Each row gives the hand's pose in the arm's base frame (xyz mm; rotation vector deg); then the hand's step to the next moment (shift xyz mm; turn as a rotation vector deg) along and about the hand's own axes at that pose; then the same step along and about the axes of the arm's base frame.
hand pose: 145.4 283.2 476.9 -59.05 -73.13 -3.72
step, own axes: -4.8 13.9 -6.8 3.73 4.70 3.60
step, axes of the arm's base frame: 11.2 1.2 -11.6 1.26 6.88 -0.05
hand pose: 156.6 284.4 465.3 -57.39 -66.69 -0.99
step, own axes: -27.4 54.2 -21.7 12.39 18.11 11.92
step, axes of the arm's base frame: 30.5 4.9 -56.6 5.42 24.31 -1.76
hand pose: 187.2 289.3 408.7 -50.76 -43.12 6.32
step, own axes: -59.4 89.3 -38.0 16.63 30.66 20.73
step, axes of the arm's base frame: -1.1 9.6 -113.4 5.60 39.86 -5.15
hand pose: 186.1 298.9 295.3 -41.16 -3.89 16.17
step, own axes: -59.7 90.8 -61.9 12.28 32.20 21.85
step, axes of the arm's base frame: -68.6 8.9 -104.2 0.88 40.47 -5.17
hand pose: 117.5 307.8 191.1 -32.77 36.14 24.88
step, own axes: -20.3 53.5 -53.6 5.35 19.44 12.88
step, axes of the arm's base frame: -66.3 3.6 -41.7 -1.10 23.82 -1.98
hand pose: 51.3 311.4 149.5 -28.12 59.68 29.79
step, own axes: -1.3 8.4 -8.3 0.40 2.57 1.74
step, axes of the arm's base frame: -11.3 1.3 -3.4 -0.25 3.12 0.03
